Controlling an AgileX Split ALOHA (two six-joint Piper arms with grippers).
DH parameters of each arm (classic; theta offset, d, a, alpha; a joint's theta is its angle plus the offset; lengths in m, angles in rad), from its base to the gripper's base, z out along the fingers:
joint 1: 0 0.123 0 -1.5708
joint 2: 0.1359 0 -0.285 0
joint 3: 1.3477 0 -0.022 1.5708
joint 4: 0 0.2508 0 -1.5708
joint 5: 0 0 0.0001 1.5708
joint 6: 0 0.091 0 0
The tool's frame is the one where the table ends.
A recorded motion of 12 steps. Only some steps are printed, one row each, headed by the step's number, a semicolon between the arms.
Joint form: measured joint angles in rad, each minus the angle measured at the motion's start. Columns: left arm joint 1, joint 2, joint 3, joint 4, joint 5, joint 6; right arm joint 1, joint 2, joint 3, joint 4, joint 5, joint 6.
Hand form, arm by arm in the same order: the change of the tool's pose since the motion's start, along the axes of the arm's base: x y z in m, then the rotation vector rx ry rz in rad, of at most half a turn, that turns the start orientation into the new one. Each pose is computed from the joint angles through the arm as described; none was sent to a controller.
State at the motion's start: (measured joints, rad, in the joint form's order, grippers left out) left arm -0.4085 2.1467 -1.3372 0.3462 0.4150 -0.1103; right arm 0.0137 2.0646 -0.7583 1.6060 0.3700 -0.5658
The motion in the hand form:
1: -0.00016 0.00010 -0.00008 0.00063 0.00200 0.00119; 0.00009 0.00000 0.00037 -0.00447 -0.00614 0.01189
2: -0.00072 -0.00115 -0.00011 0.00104 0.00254 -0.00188; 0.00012 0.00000 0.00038 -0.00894 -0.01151 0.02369
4: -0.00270 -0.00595 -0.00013 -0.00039 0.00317 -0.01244; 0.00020 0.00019 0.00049 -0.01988 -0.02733 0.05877
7: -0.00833 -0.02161 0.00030 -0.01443 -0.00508 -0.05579; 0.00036 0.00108 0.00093 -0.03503 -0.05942 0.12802
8: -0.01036 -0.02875 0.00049 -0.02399 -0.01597 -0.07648; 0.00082 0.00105 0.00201 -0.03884 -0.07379 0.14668
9: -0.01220 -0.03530 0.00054 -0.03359 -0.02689 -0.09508; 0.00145 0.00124 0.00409 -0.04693 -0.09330 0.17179
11: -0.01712 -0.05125 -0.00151 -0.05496 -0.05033 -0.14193; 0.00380 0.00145 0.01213 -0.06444 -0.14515 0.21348
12: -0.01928 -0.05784 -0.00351 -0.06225 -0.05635 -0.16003; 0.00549 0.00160 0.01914 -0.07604 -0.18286 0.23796
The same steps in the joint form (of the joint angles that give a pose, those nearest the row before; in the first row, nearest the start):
1: 0.0000 0.0000 0.0000 -0.0010 0.0022 0.0000; 0.0000 -0.0012 0.0000 -0.0002 0.0000 -0.0134
2: -0.0032 0.0000 0.0000 -0.0009 0.0029 0.0000; 0.0000 -0.0012 0.0000 0.0009 0.0000 -0.0282
4: -0.0152 0.0000 0.0000 -0.0030 0.0029 0.0000; 0.0000 -0.0012 0.0000 0.0041 0.0022 -0.0711
7: -0.0514 0.0000 0.0000 -0.0202 -0.0135 0.0162; 0.0000 -0.0012 0.0000 0.0123 0.0129 -0.1558
8: -0.0672 0.0009 0.0000 -0.0226 -0.0297 0.0192; -0.0012 -0.0040 0.0000 0.0201 0.0171 -0.1857
9: -0.0815 0.0022 0.0000 -0.0238 -0.0461 0.0204; -0.0012 -0.0103 0.0000 0.0257 0.0193 -0.2202
11: -0.1166 0.0107 0.0000 -0.0238 -0.0879 0.0225; -0.0012 -0.0353 0.0000 0.0460 0.0221 -0.2909
12: -0.1312 0.0176 -0.0014 -0.0238 -0.1030 0.0225; -0.0012 -0.0572 0.0000 0.0574 0.0241 -0.3323

